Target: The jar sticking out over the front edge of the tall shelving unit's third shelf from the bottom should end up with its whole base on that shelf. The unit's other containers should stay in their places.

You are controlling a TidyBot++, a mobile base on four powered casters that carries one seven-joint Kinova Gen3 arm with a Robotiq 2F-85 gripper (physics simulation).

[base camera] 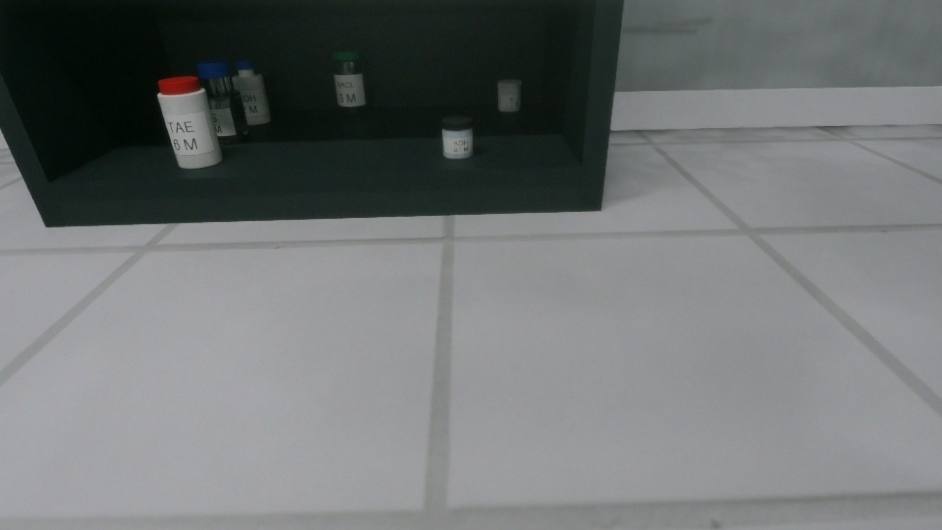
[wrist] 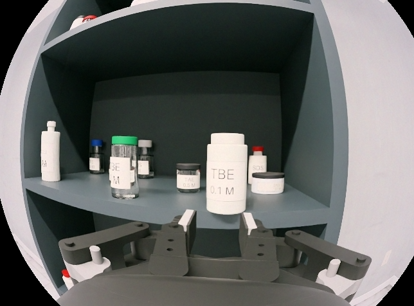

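A white jar labelled TBE 0.1 M (wrist: 226, 175) stands upright on the third shelf (wrist: 160, 204), right of centre in the wrist view, with its base over the shelf's front edge. My gripper (wrist: 217, 223) is partly open and empty. Its fingertips are at the bottom of the wrist view, in front of the shelf edge and low against the jar's base. The jar is nearer the right finger than the left. Contact between fingers and jar cannot be made out. The base camera does not show the gripper or this jar.
Near the jar are a black-lidded TAE jar (wrist: 188, 178), a low black-lidded jar (wrist: 267, 183) and a red-capped SDS bottle (wrist: 257, 165). Further left are a green-lidded jar (wrist: 124, 167) and a white bottle (wrist: 50, 155). The unit's bottom compartment (base camera: 329, 191) holds several containers.
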